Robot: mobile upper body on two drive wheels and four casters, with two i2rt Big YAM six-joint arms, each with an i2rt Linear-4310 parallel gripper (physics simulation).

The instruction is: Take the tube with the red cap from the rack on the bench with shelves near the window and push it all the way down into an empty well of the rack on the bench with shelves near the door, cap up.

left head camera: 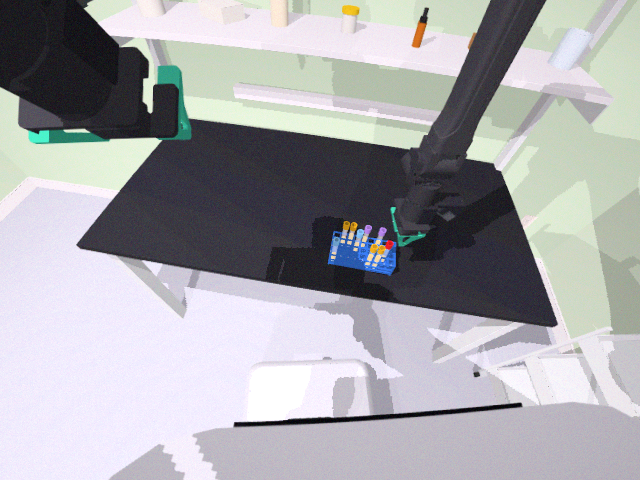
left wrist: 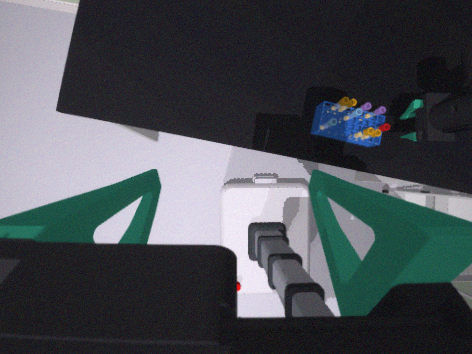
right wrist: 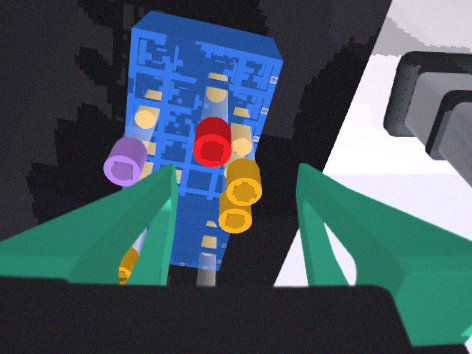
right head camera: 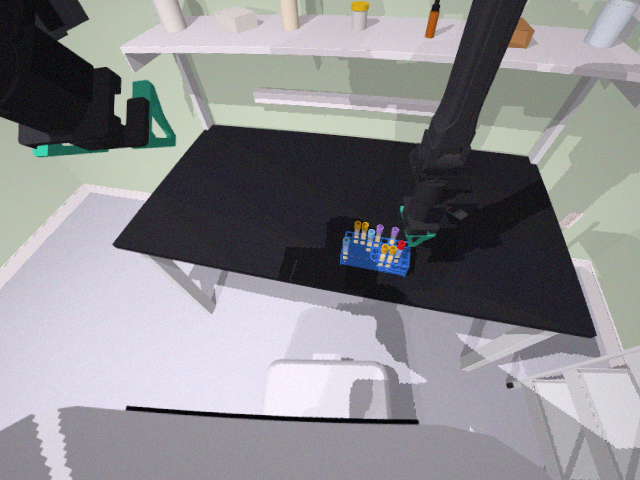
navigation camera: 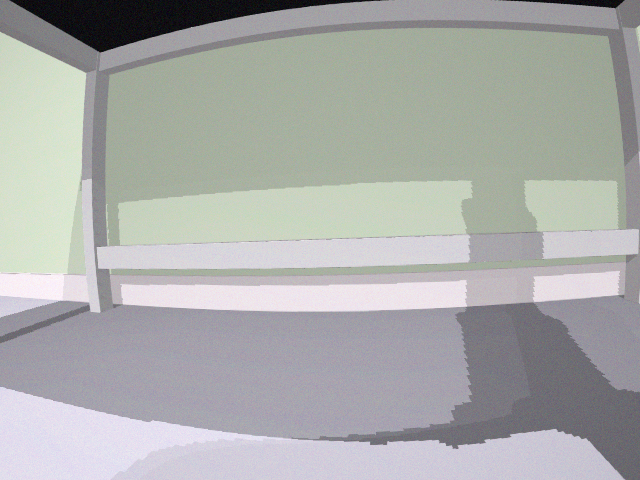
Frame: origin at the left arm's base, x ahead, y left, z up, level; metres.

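Where they show: left gripper, fingertip midpoint: (left head camera: 149,134) (left wrist: 234,178) (right head camera: 140,143); right gripper, fingertip midpoint: (left head camera: 399,238) (left wrist: 402,128) (right wrist: 237,177) (right head camera: 410,238).
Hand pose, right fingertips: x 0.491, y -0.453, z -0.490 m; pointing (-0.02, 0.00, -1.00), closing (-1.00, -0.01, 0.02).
After its pixels a point has its place.
The red-capped tube (left head camera: 388,244) @(x 0.498, y -0.436, z -0.529 m) (right head camera: 401,244) @(x 0.499, y -0.439, z -0.530 m) (left wrist: 384,127) @(x 0.501, y -0.435, z -0.529 m) (right wrist: 212,142) @(x 0.502, y -0.447, z -0.528 m) stands cap up in the blue rack (left head camera: 351,261) @(x 0.509, y -0.350, z -0.640 m) (right head camera: 361,264) @(x 0.496, y -0.339, z -0.634 m) (left wrist: 317,120) @(x 0.538, y -0.282, z -0.612 m) (right wrist: 200,32) @(x 0.512, y -0.479, z -0.614 m), near the rack's right end in the head views. My right gripper (left head camera: 398,235) @(x 0.491, y -0.453, z -0.490 m) (right head camera: 408,236) @(x 0.491, y -0.453, z -0.490 m) (left wrist: 402,128) @(x 0.491, y -0.453, z -0.490 m) (right wrist: 237,177) @(x 0.491, y -0.453, z -0.490 m) is partly open and empty. Its fingertips are beside the rack's right end, close to the red cap but apart from it in the left wrist view. In the right wrist view the red cap lies beyond the fingertips, nearer the left one. My left gripper (left wrist: 234,178) @(x 0.372, y -0.008, z -0.114 m) is wide open and empty, away from the rack. The other bench's rack does not show.
Two yellow-capped tubes (right wrist: 243,182) @(x 0.487, y -0.422, z -0.529 m) stand close beside the red one; purple-, yellow- and blue-capped tubes share the rack. The black bench top (left head camera: 248,180) @(x 0.881, y 0.011, z -0.648 m) (right head camera: 268,180) @(x 0.891, y 0.008, z -0.648 m) has a shelf (left head camera: 310,31) @(x 1.029, y -0.217, z -0.191 m) (right head camera: 320,43) @(x 0.932, y -0.220, z -0.191 m) with bottles behind it. A white rounded block (left head camera: 310,387) @(x 0.212, y -0.230, z -1.150 m) (right head camera: 325,387) @(x 0.211, y -0.222, z -1.150 m) stands in front.
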